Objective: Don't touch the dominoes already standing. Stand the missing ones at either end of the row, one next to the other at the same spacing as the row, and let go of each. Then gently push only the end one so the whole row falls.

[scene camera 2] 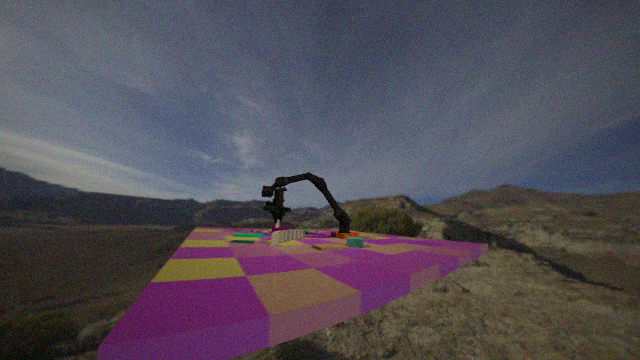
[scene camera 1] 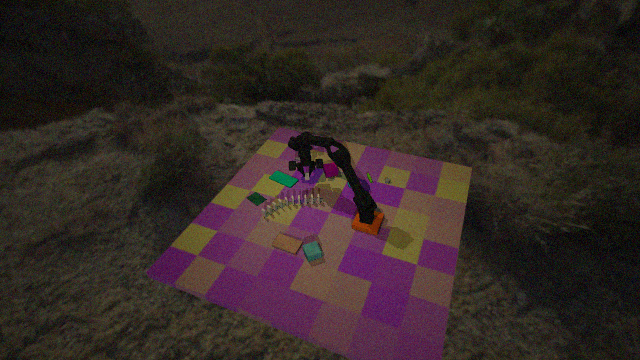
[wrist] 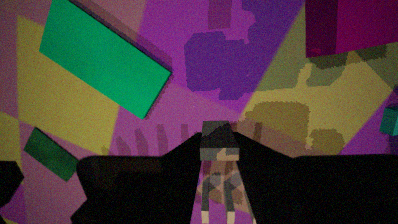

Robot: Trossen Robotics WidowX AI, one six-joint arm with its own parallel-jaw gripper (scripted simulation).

Labels:
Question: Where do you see a dark green tile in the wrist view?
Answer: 54, 157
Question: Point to a domino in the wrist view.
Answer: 218, 143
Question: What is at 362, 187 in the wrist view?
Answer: The gripper.

